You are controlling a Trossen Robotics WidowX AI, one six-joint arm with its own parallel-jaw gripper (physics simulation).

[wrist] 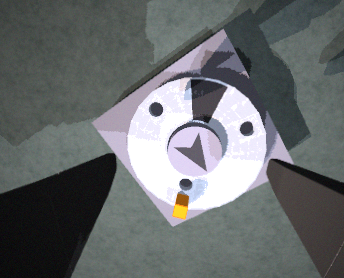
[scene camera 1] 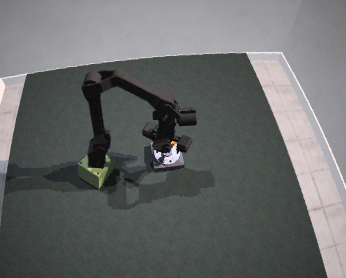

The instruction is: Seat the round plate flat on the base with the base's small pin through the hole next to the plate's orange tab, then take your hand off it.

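Where they show: gripper, between the fingertips: (wrist: 192, 163); arm's base, origin of its link: (scene camera 1: 96, 161).
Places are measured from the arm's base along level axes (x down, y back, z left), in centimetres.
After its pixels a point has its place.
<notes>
The round white plate (scene camera 1: 174, 157) {y -31.7, x 2.8, z 3.1 cm} (wrist: 147, 150) {y -32.2, x 2.8, z 4.1 cm} lies over the square pale lilac base (scene camera 1: 172, 166) {y -30.8, x 3.9, z -0.5 cm} (wrist: 111, 126) {y -34.2, x 3.7, z 1.1 cm}. Its orange tab (scene camera 1: 173, 143) {y -31.5, x 1.0, z 8.7 cm} (wrist: 180, 206) {y -31.4, x 0.8, z 8.6 cm} points toward the bottom corner of the base in the wrist view. A dark hole (wrist: 185, 184) {y -31.0, x 3.7, z 8.6 cm} sits beside the tab; I cannot make out the pin in it. A shadow borders the plate's upper right rim, and whether the plate is fully flat I cannot tell. My gripper (scene camera 1: 166, 153) {y -28.8, x -1.0, z 4.9 cm} (wrist: 192, 163) {y -28.8, x -1.0, z 4.9 cm} is open around the plate, one finger at each side, with a gap between the left fingertip and the rim.
The base's round centre (wrist: 189, 161) {y -29.4, x 2.0, z 6.0 cm} with a dark arrow shows through the plate's middle opening. The green mount (scene camera 1: 95, 175) {y -0.5, x -1.1, z -6.5 cm} of the arm stands left of the base on the dark mat (scene camera 1: 220, 240) {y -48.0, x 6.0, z -31.6 cm}. Pale tiles (scene camera 1: 300, 150) lie at the right.
</notes>
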